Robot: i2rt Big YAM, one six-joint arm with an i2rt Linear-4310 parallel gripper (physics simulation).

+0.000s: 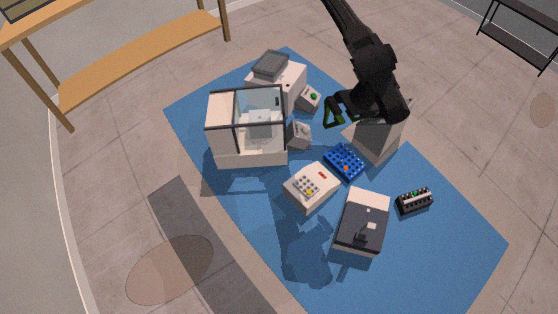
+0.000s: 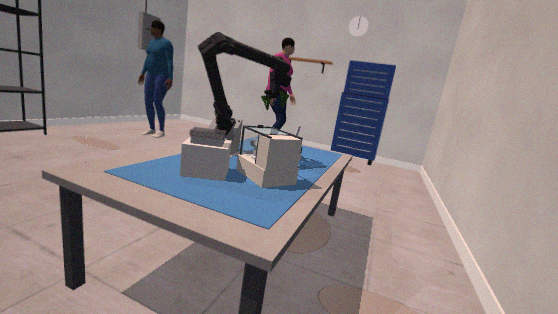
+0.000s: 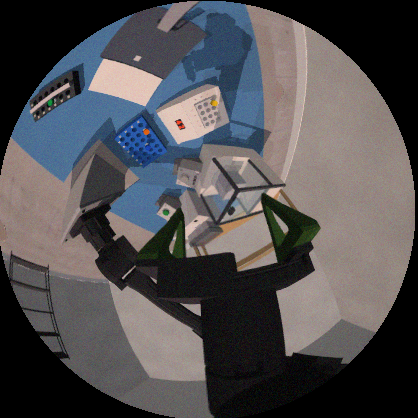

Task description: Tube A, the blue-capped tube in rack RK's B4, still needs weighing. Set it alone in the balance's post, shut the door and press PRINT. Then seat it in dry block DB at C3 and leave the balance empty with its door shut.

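Pixels of known places: gripper, between the fingertips: (image 1: 338,123) (image 2: 274,108) (image 3: 221,203); arm's base, origin of its link: (image 2: 225,126) (image 3: 88,216).
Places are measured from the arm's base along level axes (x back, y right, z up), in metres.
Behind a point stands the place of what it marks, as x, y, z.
The blue rack (image 1: 336,169) @[-0.246, 0.013, -0.124] (image 3: 131,151) @[-0.169, 0.011, -0.113] stands in front of the arm base. A blue cap (image 1: 342,157) @[-0.216, 0.019, -0.089] (image 3: 149,148) @[-0.216, 0.027, -0.088] shows faintly in it, near an orange-capped tube (image 1: 346,168) @[-0.238, -0.018, -0.089] (image 3: 146,132) @[-0.236, -0.014, -0.088]; I cannot read its hole. The balance (image 1: 220,145) @[-0.503, 0.276, -0.016] (image 2: 281,160) @[-0.473, 0.372, -0.028] (image 3: 214,152) @[-0.358, 0.155, -0.084] has a glass chamber with dark edges; no tube is made out inside, and its door position is unclear. The white dry block (image 1: 300,200) @[-0.425, -0.001, -0.081] (image 3: 168,114) @[-0.301, -0.016, -0.099] has a red display and a yellow-capped tube (image 1: 309,192) @[-0.397, -0.007, -0.055] (image 3: 214,103) @[-0.397, -0.004, -0.055]. My gripper (image 1: 347,116) @[-0.293, 0.012, 0.152] (image 2: 275,100) @[-0.293, 0.012, 0.152] (image 3: 221,203) @[-0.293, 0.012, 0.152] is open and empty, high above the mat beside the arm base.
A green-button box (image 1: 308,100) @[-0.126, 0.269, -0.077] (image 3: 168,206) @[-0.119, 0.261, -0.083] and a knob box (image 1: 299,136) @[-0.274, 0.165, -0.069] (image 3: 188,173) @[-0.257, 0.167, -0.075] stand beside the balance. A dark-lidded machine (image 1: 364,220) @[-0.341, -0.183, -0.063] (image 3: 155,42) @[-0.351, -0.183, -0.063] and a black rack (image 1: 415,201) @[-0.142, -0.271, -0.107] (image 3: 76,82) @[-0.187, -0.236, -0.126] with a green cap stand farther off. A white box (image 1: 296,80) @[-0.131, 0.329, -0.010] (image 2: 204,161) @[-0.191, 0.499, -0.069] stands behind the balance.
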